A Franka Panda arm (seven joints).
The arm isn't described. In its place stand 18 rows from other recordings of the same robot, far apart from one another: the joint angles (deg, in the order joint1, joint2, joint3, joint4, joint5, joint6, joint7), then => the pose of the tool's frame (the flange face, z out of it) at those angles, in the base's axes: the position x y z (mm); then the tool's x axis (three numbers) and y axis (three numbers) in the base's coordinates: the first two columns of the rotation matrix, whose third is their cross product.
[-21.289, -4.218, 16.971, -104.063, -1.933, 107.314, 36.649] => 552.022, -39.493, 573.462, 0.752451, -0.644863, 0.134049, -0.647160, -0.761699, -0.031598
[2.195, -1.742, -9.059, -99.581, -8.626, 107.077, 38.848] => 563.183, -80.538, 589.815, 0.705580, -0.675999, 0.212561, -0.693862, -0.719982, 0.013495
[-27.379, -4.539, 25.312, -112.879, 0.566, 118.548, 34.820] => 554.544, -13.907, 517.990, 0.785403, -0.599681, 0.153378, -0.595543, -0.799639, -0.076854
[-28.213, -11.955, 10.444, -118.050, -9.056, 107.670, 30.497] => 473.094, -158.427, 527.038, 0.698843, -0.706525, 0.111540, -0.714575, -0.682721, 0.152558
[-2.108, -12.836, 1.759, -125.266, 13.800, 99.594, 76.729] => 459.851, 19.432, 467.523, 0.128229, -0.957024, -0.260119, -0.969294, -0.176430, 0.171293
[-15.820, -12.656, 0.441, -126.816, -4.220, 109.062, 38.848] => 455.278, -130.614, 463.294, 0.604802, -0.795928, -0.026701, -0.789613, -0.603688, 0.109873
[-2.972, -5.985, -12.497, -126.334, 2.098, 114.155, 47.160] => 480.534, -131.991, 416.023, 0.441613, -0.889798, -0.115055, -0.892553, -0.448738, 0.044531
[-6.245, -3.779, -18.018, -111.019, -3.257, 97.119, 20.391] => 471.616, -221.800, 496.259, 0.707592, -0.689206, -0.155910, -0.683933, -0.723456, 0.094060
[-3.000, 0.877, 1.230, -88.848, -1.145, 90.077, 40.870] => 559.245, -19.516, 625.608, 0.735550, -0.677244, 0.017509, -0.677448, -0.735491, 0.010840
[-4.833, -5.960, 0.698, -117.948, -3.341, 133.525, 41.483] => 555.841, -40.974, 521.382, 0.663593, -0.680480, 0.310790, -0.653864, -0.729430, -0.200981
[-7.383, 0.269, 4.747, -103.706, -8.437, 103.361, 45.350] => 562.439, -38.275, 528.879, 0.695475, -0.712662, 0.091801, -0.718400, -0.687018, 0.109120
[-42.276, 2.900, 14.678, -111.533, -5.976, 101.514, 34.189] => 477.180, -261.408, 437.938, 0.485410, -0.863318, -0.138055, -0.841761, -0.504158, 0.193037
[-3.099, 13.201, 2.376, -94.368, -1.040, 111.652, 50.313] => 638.748, -11.408, 484.201, 0.630606, -0.774384, 0.051624, -0.772818, -0.632660, -0.049936
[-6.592, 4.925, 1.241, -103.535, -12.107, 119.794, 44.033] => 603.700, -67.276, 510.825, 0.688804, -0.672419, 0.270927, -0.700957, -0.713098, 0.012261
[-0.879, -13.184, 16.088, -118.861, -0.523, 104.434, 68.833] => 468.533, 135.433, 521.703, 0.588885, -0.806269, 0.056084, -0.808142, -0.586468, 0.054420
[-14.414, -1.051, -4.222, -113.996, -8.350, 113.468, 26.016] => 519.798, -185.156, 471.115, 0.751559, -0.656669, 0.062804, -0.658986, -0.743052, 0.116665
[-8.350, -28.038, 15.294, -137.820, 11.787, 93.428, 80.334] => 365.682, 70.815, 463.846, 0.178982, -0.976922, -0.116572, -0.938587, -0.205070, 0.277490
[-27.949, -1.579, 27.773, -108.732, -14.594, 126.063, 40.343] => 583.917, -7.926, 543.339, 0.764469, -0.510887, 0.393168, -0.554890, -0.831921, -0.002090
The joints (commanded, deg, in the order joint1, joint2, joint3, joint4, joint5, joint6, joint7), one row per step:
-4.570, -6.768, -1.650, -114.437, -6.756, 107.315, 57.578
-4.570, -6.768, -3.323, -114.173, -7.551, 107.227, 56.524
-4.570, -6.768, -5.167, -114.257, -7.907, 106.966, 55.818
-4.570, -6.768, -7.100, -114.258, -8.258, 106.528, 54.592
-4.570, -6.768, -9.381, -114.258, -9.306, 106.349, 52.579
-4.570, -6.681, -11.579, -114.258, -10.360, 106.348, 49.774
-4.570, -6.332, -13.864, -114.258, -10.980, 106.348, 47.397
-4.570, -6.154, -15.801, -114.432, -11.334, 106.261, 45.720
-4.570, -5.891, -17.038, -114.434, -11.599, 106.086, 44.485
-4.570, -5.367, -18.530, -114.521, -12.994, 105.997, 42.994
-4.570, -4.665, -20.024, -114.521, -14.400, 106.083, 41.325
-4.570, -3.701, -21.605, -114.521, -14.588, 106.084, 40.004
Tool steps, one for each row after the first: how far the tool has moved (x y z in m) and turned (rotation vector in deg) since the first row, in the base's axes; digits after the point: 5 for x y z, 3 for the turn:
-0.00181, -0.01678, 0.00208, -0.563, 0.020, -0.386
-0.00554, -0.03435, 0.00085, -0.626, 0.482, -1.438
-0.01017, -0.05261, -0.00003, -0.631, 1.104, -2.084
-0.01596, -0.07481, -0.00053, -1.229, 1.709, -2.063
-0.02182, -0.09607, -0.00160, -1.810, 2.383, -1.152
-0.02787, -0.11734, -0.00516, -1.945, 3.207, -0.872
-0.03456, -0.13465, -0.00877, -1.825, 3.960, -1.024
-0.03869, -0.14572, -0.01164, -1.752, 4.637, -0.966
-0.04388, -0.16029, -0.01713, -2.594, 6.000, -0.553
-0.04850, -0.17490, -0.02308, -3.472, 7.379, 0.071
-0.05289, -0.18854, -0.03164, -3.223, 8.628, -0.099

